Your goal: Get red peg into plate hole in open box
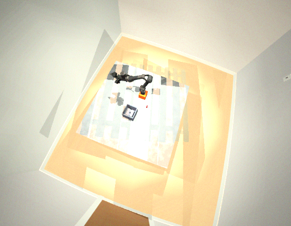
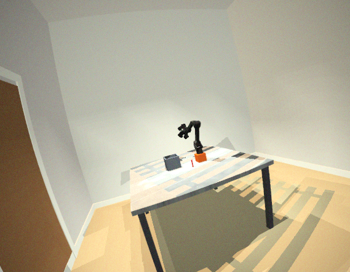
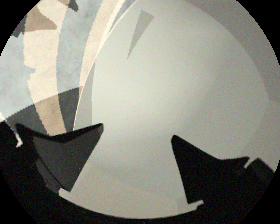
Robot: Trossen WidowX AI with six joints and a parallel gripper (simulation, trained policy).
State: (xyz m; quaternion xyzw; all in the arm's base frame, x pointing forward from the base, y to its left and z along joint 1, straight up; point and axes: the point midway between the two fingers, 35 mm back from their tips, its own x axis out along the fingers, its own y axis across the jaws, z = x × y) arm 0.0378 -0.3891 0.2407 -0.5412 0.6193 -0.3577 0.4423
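Now: gripper tip 12 cm short of the red peg, 54 cm to the right of it and 29 cm above it. The rest, counted from my gripper tip: pale plate 30 cm ahead, 36 cm to the left, 28 cm below.
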